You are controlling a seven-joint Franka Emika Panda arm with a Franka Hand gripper.
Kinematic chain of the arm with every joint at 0, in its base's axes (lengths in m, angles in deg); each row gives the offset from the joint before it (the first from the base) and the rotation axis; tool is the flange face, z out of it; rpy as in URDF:
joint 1: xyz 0 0 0.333 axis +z
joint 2: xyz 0 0 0 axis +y
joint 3: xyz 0 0 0.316 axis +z
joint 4: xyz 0.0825 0 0 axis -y
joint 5: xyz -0.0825 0 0.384 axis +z
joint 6: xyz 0 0 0 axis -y
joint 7: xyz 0.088 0 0 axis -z
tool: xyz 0 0 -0.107 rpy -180 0 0
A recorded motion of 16 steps. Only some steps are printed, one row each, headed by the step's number.
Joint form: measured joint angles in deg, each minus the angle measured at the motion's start. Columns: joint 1, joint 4, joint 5, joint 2, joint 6, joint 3, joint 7.
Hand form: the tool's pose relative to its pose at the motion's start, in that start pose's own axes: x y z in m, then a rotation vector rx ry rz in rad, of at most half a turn. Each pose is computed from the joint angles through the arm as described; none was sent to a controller.
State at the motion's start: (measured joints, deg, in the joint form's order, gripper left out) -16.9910 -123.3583 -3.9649 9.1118 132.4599 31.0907 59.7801
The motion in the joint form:
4: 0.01 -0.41 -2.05 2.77 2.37 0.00 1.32
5: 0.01 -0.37 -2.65 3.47 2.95 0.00 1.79
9: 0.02 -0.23 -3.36 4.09 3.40 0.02 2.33
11: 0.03 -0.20 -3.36 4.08 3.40 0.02 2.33
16: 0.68 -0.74 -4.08 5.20 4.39 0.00 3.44
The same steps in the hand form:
4: 0.0013 -0.0009 0.0227 -0.0043 -0.0042 -0.0005
5: 0.0020 -0.0016 0.0274 -0.0038 -0.0035 0.0008
9: 0.0026 -0.0028 0.0309 -0.0037 -0.0005 0.0015
11: 0.0026 -0.0030 0.0306 -0.0032 -0.0001 0.0013
16: -0.0040 -0.0048 0.0426 -0.0088 -0.0073 0.0004

